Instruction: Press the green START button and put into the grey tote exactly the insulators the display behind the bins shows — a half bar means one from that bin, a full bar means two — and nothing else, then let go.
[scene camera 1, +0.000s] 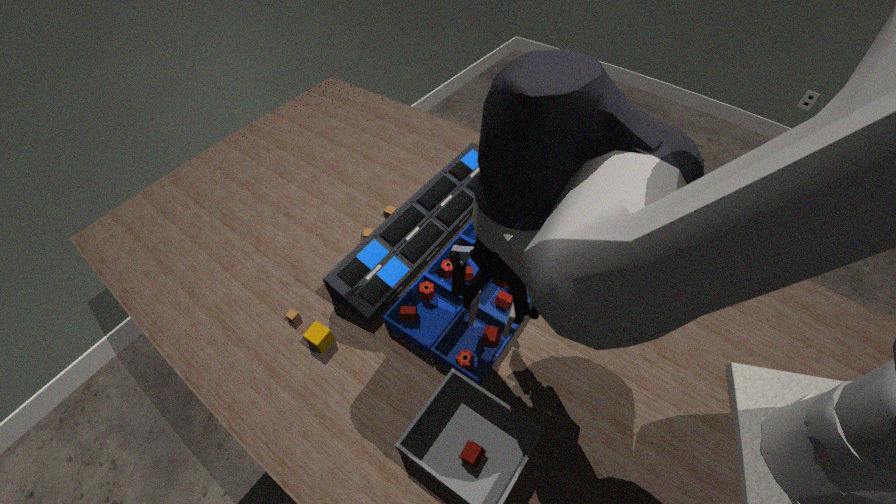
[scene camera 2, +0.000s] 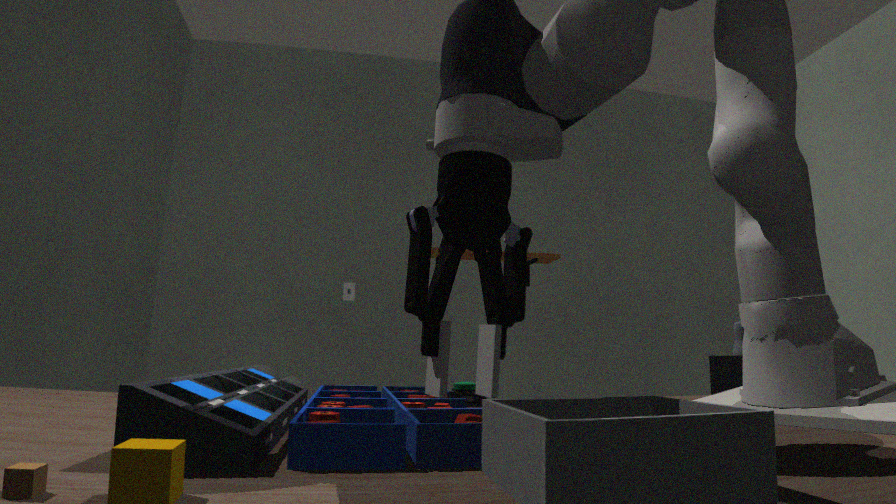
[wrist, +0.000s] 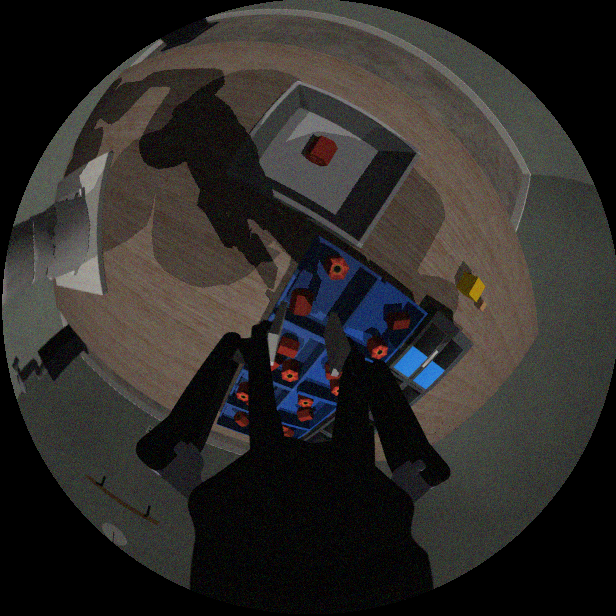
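Note:
My gripper (scene camera 2: 463, 376) is open and empty. It hangs fingers-down low over the middle of the blue bins (scene camera 1: 457, 307), which hold several red insulators; it also shows in the wrist view (wrist: 304, 339). The green START button (scene camera 2: 463, 386) peeks out between the fingers. The grey tote (scene camera 1: 466, 438) stands in front of the bins and holds one red insulator (scene camera 1: 471, 451), also seen in the wrist view (wrist: 319, 150). The dark display (scene camera 1: 407, 231) behind the bins has two blue segments lit near its near end and one at its far end.
A yellow cube (scene camera 1: 318, 335) and a small tan cube (scene camera 1: 292, 315) lie left of the display, with two more tan cubes behind it. The robot base (scene camera 2: 795, 351) stands at the right. The arm hides the far bins in scene camera 1.

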